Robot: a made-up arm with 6 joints.
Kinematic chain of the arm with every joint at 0, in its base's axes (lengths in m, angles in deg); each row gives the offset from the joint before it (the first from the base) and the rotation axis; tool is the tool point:
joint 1: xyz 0 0 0.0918 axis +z
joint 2: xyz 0 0.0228 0 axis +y
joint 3: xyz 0 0 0.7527 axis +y
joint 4: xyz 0 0 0.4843 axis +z
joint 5: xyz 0 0 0 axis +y
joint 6: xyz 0 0 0.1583 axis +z
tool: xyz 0 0 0
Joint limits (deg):
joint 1: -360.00..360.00
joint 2: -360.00..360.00
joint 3: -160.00..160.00
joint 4: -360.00..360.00
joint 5: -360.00..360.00
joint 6: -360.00..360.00
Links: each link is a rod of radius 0.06 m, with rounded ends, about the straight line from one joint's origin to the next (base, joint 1, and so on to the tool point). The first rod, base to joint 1, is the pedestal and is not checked.
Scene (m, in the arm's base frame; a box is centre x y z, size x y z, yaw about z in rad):
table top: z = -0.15
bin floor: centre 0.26 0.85 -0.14 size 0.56 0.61 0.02 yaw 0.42
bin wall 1: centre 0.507 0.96 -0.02 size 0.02 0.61 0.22 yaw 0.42
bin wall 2: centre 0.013 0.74 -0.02 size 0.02 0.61 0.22 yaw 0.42
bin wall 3: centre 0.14 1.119 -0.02 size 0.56 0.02 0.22 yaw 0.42
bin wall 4: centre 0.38 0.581 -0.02 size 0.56 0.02 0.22 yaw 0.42
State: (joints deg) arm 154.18 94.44 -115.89 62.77 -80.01 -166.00
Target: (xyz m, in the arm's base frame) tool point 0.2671 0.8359 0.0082
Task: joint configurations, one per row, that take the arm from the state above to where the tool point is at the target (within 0.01 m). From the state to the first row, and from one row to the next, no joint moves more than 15 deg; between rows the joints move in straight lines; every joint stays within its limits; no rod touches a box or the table.
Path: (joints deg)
1: 162.48 80.82 -113.89 63.50 -78.04 -166.00
2: 170.77 67.19 -111.89 64.23 -76.06 -166.00
3: 179.07 53.57 -109.89 64.96 -74.09 -166.00
4: 187.37 39.94 -107.89 65.69 -72.11 -166.00
5: 195.67 26.32 -105.89 66.42 -70.14 -166.00
6: 203.96 12.69 -103.89 67.15 -68.17 -166.00
7: 212.26 -0.93 -101.89 67.88 -66.19 -166.00
8: 220.56 -14.56 -99.89 68.61 -64.22 -166.00
9: 228.85 -28.18 -97.89 69.34 -62.24 -166.00
10: 237.15 -41.81 -95.88 70.07 -60.27 -166.00
11: 245.45 -55.43 -93.88 70.80 -58.29 -166.00

